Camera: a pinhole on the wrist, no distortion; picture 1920 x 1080 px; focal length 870.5 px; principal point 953.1 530.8 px. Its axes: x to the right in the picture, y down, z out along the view. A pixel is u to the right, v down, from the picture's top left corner.
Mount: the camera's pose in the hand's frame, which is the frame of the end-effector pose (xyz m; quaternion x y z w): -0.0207 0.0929 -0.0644 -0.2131 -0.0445 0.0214 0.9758
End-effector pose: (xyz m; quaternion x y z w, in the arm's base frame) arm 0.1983 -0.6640 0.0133 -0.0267 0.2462 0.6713 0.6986
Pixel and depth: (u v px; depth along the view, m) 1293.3 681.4 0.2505
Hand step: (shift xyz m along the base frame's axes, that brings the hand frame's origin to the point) -0.1844 0.1272 0.1845
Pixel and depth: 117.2 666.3 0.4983
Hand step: -0.2139 -0.3556 0.5856
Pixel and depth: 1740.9 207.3 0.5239
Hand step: -0.0002 0.5848 0.3568
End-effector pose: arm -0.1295 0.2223 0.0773 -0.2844 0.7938 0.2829 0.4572
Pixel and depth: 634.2 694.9 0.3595
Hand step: -0.0051 0.3942 0.1285
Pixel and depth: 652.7 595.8 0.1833
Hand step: -0.0319 0.2043 0.0852
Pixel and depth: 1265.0 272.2 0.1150
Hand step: -0.0514 0.1146 -0.0119
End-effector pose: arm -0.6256 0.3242 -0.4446 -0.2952 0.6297 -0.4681 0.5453
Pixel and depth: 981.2 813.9 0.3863
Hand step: 0.2873 0.1225 -0.3076
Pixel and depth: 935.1 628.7 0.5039
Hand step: 0.4212 0.1095 -0.2759
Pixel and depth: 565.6 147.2 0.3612
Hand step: 0.3660 0.1362 0.0170
